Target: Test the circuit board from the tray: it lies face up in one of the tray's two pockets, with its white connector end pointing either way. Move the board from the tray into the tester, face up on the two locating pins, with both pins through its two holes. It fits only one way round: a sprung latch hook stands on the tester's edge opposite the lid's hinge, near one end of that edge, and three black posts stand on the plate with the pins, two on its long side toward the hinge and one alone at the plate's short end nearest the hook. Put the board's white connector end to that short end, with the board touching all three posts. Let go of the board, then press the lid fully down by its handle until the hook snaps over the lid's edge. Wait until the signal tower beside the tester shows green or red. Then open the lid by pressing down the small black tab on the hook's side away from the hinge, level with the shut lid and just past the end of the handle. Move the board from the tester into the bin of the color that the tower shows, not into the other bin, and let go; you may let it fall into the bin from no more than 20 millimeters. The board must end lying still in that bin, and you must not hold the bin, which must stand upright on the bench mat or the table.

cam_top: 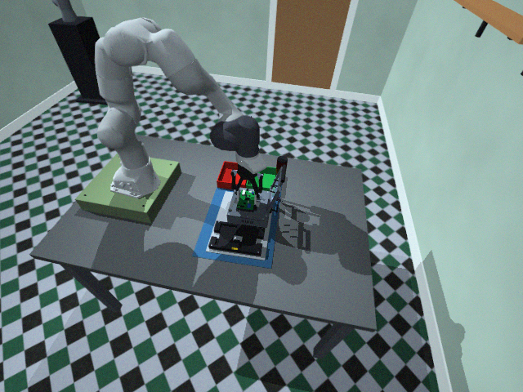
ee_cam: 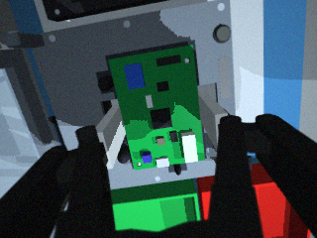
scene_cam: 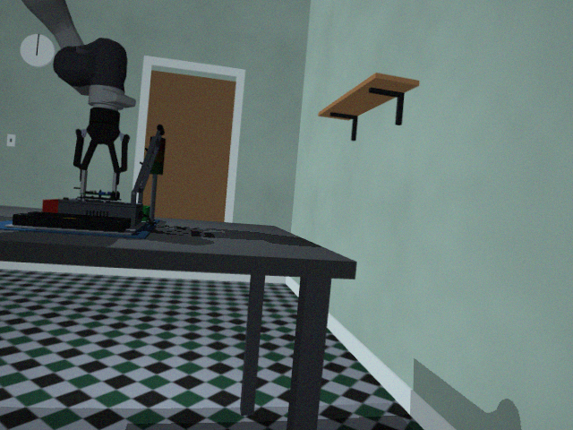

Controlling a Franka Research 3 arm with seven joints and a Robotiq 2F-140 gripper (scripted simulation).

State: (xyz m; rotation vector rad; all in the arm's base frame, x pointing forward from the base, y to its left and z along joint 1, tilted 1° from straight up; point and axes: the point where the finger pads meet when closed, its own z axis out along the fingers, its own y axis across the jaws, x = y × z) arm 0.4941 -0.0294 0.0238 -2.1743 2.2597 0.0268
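Right now my hand is 20 mm above the green circuit board. From my hand the other things lie so: tester lid (120 mm ahead, 80 mm above); tester plate (30 mm below, 10 mm to the left, 10 mm ahead); black latch hook (60 mm to the left, 60 mm behind, 10 mm below).
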